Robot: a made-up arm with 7 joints. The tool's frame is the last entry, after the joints.
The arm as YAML. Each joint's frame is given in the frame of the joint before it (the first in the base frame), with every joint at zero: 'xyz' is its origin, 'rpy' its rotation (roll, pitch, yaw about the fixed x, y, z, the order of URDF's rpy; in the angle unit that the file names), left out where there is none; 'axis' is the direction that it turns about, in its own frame. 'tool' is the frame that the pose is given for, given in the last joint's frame.
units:
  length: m
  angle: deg
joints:
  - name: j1
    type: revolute
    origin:
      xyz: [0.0, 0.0, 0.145]
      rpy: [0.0, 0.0, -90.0]
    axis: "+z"
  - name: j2
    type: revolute
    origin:
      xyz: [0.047, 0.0, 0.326]
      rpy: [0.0, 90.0, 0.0]
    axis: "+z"
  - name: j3
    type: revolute
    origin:
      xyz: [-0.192, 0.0, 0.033]
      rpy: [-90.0, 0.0, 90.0]
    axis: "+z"
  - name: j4
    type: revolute
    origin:
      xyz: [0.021, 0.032, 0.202]
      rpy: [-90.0, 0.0, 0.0]
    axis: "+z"
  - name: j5
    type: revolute
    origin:
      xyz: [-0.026, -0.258, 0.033]
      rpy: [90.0, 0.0, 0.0]
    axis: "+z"
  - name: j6
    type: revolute
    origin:
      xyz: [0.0, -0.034, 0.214]
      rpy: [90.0, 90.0, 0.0]
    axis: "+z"
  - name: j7
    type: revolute
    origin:
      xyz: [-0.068, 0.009, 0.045]
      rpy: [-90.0, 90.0, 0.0]
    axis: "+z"
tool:
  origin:
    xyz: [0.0, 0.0, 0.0]
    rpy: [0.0, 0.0, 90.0]
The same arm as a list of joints. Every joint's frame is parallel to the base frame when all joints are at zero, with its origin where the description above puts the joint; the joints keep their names.
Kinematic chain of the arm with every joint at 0, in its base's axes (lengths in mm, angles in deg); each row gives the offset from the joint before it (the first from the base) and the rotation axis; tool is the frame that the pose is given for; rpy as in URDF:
j1: xyz 0 0 145 axis +z
j2: xyz 0 -47 326 axis -y
j3: xyz 0 -33 192 axis +z
j4: xyz 21 32 202 axis +y
j5: xyz -26 33 258 axis +z
j6: xyz 0 -34 214 axis -y
j7: xyz 9 -45 68 axis +x
tool: xyz 0 0 0 rpy 180 -90 0

